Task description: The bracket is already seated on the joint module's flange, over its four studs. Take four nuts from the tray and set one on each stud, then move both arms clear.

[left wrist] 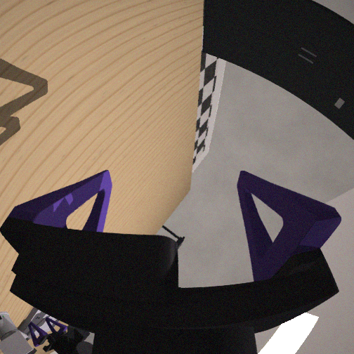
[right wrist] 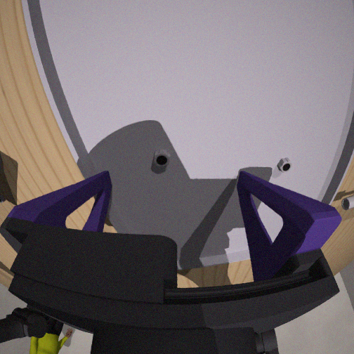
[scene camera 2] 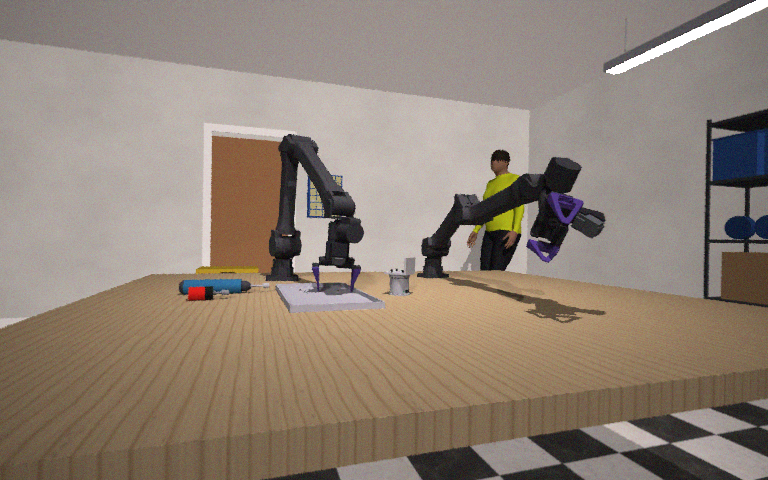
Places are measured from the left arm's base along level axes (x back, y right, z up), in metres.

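Where they show: left gripper, fingertip midpoint: (scene camera 2: pixel 555 243); right gripper, fingertip midpoint: (scene camera 2: pixel 334 291); left arm's base at its link origin: (scene camera 2: pixel 432 277); right arm's base at its link origin: (scene camera 2: pixel 282 279).
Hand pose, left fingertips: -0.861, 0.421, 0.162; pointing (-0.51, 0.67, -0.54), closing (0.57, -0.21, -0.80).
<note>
Things, the pixels of their centre, and the offset from my left fingertips, as dx, dy, dz.
- pale tray at the middle of its body: (scene camera 2: pixel 322 294) +0.538, +0.255, -0.154
- grey joint module at the middle of its body: (scene camera 2: pixel 399 281) +0.488, +0.030, -0.125
- blue tool at the middle of its body: (scene camera 2: pixel 209 293) +0.634, +0.530, -0.145
My right gripper (scene camera 2: pixel 335 290) (right wrist: pixel 173 177) is open and points down, low over the pale tray (scene camera 2: pixel 339 306) (right wrist: pixel 210 75). In the right wrist view, one nut (right wrist: pixel 161 160) stands in the gripper's shadow, within the span of the open fingers. Another nut (right wrist: pixel 285 166) stands farther right, beyond the right-hand finger. The grey joint module (scene camera 2: pixel 399 285) stands right of the tray, with small dark studs on top and a light upright plate beside its top; the bracket's seating is too small to tell. My left gripper (scene camera 2: pixel 555 229) (left wrist: pixel 174 177) is open and empty, high above the table at the right.
A blue tool (scene camera 2: pixel 212 286) and a red-ended tool (scene camera 2: pixel 197 293) lie left of the tray. A yellow object (scene camera 2: pixel 227 270) lies near the back edge. A person in a yellow top (scene camera 2: pixel 501 209) stands behind the left arm. A shelf rack (scene camera 2: pixel 707 209) stands at the far right.
</note>
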